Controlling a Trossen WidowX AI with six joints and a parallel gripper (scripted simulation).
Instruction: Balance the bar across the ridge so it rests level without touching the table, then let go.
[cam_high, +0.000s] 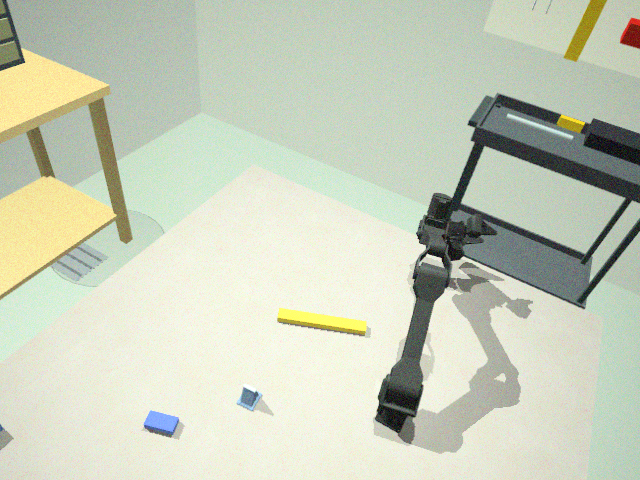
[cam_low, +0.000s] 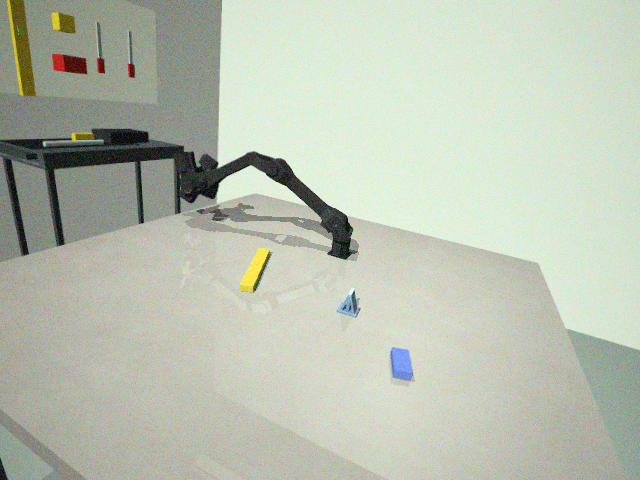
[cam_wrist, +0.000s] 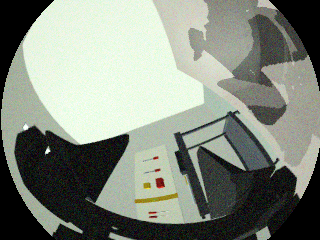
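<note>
My gripper tip is now 31 cm short of the yellow bar, 47 cm to the right of it and 13 cm above it. Also, from my gripper tip: flat blue block (48 cm ahead, 92 cm to the left, 13 cm below).
</note>
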